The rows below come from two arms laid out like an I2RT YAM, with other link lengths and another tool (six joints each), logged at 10 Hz.
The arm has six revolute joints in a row. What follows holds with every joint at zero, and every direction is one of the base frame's. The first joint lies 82.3 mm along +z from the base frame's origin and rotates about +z. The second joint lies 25.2 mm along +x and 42.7 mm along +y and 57.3 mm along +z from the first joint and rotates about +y. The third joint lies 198 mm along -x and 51.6 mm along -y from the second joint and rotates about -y. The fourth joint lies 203.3 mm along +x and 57.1 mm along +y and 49.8 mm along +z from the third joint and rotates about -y. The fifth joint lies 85.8 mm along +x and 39.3 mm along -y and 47 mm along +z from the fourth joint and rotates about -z. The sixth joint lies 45.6 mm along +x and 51.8 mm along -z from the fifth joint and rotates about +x. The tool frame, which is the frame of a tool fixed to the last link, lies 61 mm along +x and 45 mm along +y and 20 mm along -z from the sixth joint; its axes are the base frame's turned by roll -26.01, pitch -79.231 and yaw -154.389 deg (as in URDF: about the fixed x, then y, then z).
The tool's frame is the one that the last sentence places.
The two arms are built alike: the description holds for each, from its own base.
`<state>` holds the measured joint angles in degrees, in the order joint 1, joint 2, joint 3, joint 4, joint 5, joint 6, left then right.
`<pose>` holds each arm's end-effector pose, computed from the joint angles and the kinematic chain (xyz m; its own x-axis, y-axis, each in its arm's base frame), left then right.
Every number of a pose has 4 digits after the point.
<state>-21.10 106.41 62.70 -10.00 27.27 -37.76 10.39 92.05 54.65 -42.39 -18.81 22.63</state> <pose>0.3074 -0.1392 0.0424 0.8744 0.2576 0.4111 -0.0700 -0.7715 0.6324 0.2282 0.1332 0.0844 0.9324 -0.3198 0.1686 -0.2428 -0.8995 -0.3633</pose>
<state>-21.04 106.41 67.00 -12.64 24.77 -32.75 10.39 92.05 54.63 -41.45 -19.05 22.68</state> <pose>0.3253 -0.1371 0.0578 0.8403 0.2033 0.5025 -0.1538 -0.7994 0.5808 0.2307 0.1340 0.0851 0.9298 -0.3211 0.1801 -0.2374 -0.8969 -0.3732</pose>
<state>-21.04 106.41 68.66 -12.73 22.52 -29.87 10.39 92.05 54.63 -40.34 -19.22 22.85</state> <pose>0.3364 -0.1348 0.0654 0.8074 0.1735 0.5639 -0.1998 -0.8189 0.5380 0.2340 0.1349 0.0859 0.9258 -0.3243 0.1941 -0.2327 -0.8938 -0.3833</pose>
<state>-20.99 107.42 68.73 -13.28 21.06 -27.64 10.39 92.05 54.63 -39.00 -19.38 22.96</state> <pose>0.3368 -0.1301 0.0590 0.8067 0.1394 0.5743 -0.2115 -0.8393 0.5008 0.2378 0.1358 0.0869 0.9210 -0.3268 0.2119 -0.2253 -0.8908 -0.3947</pose>
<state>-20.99 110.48 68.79 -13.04 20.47 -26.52 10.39 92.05 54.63 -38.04 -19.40 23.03</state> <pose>0.3346 -0.1273 0.0418 0.8256 0.1140 0.5527 -0.2032 -0.8536 0.4797 0.2406 0.1364 0.0875 0.9172 -0.3286 0.2254 -0.2198 -0.8891 -0.4014</pose>
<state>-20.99 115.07 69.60 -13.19 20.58 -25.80 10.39 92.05 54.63 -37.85 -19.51 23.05</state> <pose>0.3303 -0.1254 0.0188 0.8575 0.0903 0.5065 -0.1850 -0.8645 0.4673 0.2411 0.1366 0.0878 0.9166 -0.3290 0.2272 -0.2186 -0.8882 -0.4042</pose>
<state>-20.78 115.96 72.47 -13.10 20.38 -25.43 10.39 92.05 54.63 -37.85 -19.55 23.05</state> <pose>0.3436 -0.1284 0.0263 0.8376 0.0947 0.5380 -0.2025 -0.8609 0.4668 0.2411 0.1367 0.0879 0.9167 -0.3290 0.2268 -0.2185 -0.8879 -0.4048</pose>
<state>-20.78 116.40 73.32 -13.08 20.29 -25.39 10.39 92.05 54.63 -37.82 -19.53 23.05</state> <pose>0.3470 -0.1295 0.0274 0.8333 0.0957 0.5445 -0.2058 -0.8604 0.4662 0.2412 0.1367 0.0879 0.9165 -0.3290 0.2274 -0.2183 -0.8880 -0.4047</pose>
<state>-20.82 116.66 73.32 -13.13 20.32 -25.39 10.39 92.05 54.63 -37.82 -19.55 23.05</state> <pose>0.3463 -0.1296 0.0258 0.8362 0.0940 0.5403 -0.2043 -0.8609 0.4660 0.2412 0.1367 0.0879 0.9166 -0.3290 0.2273 -0.2183 -0.8879 -0.4050</pose>
